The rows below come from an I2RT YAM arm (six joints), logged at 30 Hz.
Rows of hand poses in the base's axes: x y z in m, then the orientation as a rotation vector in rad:
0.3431, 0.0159, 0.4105, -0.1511, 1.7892, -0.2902
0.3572, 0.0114, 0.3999, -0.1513, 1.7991, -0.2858
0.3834, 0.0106, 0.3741, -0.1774, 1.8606, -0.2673
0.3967, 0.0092, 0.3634, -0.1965, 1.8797, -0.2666
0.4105, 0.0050, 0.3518, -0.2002, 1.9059, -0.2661
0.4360, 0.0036, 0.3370, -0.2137, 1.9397, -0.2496
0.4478, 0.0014, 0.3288, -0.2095, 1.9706, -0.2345
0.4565, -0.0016, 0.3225, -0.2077, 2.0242, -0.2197
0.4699, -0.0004, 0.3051, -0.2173, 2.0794, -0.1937
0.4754, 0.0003, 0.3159, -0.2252, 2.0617, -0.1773
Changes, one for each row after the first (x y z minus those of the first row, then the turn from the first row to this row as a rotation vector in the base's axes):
0.0141, -0.0045, -0.0106, 0.0036, 0.0097, 0.0012
0.0403, -0.0053, -0.0364, 0.0064, 0.0740, 0.0204
0.0536, -0.0067, -0.0471, -0.0020, 0.0957, 0.0307
0.0674, -0.0109, -0.0587, -0.0018, 0.1220, 0.0297
0.0929, -0.0123, -0.0735, 0.0043, 0.1573, 0.0426
0.1047, -0.0145, -0.0817, 0.0184, 0.1871, 0.0435
0.1134, -0.0175, -0.0880, 0.0322, 0.2396, 0.0424
0.1268, -0.0163, -0.1054, 0.0473, 0.2957, 0.0540
0.1323, -0.0156, -0.0946, 0.0529, 0.2797, 0.0702

